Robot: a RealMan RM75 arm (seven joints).
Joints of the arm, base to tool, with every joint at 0 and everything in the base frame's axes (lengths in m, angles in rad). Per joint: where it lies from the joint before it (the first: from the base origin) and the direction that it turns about. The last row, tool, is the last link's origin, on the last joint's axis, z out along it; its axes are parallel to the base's.
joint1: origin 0 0 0.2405 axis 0 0 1
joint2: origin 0 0 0 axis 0 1 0
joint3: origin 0 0 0.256 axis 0 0 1
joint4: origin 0 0 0 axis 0 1 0
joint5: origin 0 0 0.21 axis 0 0 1
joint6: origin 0 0 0 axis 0 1 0
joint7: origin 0 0 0.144 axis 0 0 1
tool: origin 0 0 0
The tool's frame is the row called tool.
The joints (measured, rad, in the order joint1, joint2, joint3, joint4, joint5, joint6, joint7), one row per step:
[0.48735 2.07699 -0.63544 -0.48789 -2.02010 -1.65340 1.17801]
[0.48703 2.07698 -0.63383 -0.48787 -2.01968 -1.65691 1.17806]
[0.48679 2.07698 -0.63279 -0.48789 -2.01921 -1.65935 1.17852]
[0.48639 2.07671 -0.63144 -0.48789 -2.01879 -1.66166 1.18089]
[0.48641 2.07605 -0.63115 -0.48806 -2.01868 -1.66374 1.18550]
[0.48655 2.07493 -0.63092 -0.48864 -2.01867 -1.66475 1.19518]
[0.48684 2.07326 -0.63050 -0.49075 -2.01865 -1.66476 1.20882]
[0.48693 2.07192 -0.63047 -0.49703 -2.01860 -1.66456 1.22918]
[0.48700 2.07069 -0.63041 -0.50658 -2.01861 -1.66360 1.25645]
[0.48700 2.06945 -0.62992 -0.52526 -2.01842 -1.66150 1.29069]
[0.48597 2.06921 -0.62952 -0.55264 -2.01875 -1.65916 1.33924]
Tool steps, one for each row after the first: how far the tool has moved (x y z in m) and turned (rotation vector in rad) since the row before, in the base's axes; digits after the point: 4 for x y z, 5 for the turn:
[-0.0002 -0.0003 0.0003 -0.00041 0.00321 0.00070]
[-0.0002 -0.0002 0.0002 -0.00041 0.00243 0.00016]
[0.0000 -0.0002 0.0003 -0.00097 0.00273 -0.00179]
[-0.0001 -0.0001 0.0004 -0.00272 0.00209 -0.00270]
[0.0001 0.0002 0.0006 -0.00433 0.00204 -0.00708]
[0.0003 0.0006 0.0010 -0.00439 0.00120 -0.01003]
[0.0002 0.0010 0.0015 -0.00540 0.00066 -0.01354]
[0.0002 0.0015 0.0020 -0.00634 0.00032 -0.01801]
[0.0001 0.0027 0.0036 -0.00270 -0.00327 -0.02001]
[0.0000 0.0033 0.0046 -0.00450 -0.00353 -0.02856]

